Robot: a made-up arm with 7 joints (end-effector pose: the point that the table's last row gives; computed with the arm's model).
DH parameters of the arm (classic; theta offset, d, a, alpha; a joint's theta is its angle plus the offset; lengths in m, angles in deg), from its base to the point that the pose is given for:
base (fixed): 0 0.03 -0.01 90
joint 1: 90 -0.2 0.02 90
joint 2: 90 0 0.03 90
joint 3: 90 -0.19 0 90
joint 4: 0 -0.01 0.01 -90
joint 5: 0 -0.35 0.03 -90
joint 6: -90 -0.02 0 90
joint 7: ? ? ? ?
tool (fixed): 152.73 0.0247 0 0
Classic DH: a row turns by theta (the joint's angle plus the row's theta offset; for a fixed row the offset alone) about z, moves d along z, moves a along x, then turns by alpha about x.
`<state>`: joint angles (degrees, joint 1 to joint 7).
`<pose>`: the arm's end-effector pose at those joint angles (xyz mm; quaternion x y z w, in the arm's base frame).
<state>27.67 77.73 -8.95 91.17 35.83 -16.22 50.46</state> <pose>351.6 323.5 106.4 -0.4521 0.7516 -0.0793 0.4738</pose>
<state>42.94 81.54 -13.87 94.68 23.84 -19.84 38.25</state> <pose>327.6 307.5 177.7 -0.4225 0.6238 -0.0813 0.6525</pose>
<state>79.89 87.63 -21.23 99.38 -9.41 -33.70 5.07</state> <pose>203.1 297.7 328.2 -0.2253 0.1693 -0.1515 0.9474</pose>
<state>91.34 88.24 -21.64 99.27 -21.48 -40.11 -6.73</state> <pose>143.1 302.4 364.6 -0.1213 0.0181 -0.1717 0.9775</pose>
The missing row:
joint 7: 80.38 -0.0026 -0.0017 -23.56
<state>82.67 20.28 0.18 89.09 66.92 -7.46 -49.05</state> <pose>178.8 246.1 368.1 0.6215 -0.1069 0.7510 0.1959</pose>
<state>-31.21 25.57 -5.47 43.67 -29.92 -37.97 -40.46</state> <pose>6.2 331.0 -457.2 -0.7532 0.4773 0.2251 0.3928</pose>
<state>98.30 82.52 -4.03 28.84 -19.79 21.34 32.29</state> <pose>66.3 680.8 218.5 -0.9635 -0.0232 0.0253 0.2656</pose>
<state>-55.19 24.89 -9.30 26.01 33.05 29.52 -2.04</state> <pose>-281.1 351.6 -371.2 0.4887 -0.0710 -0.8147 0.3039</pose>
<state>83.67 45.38 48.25 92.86 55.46 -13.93 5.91</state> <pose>-82.3 470.5 274.2 -0.2441 -0.1005 -0.9049 0.3340</pose>
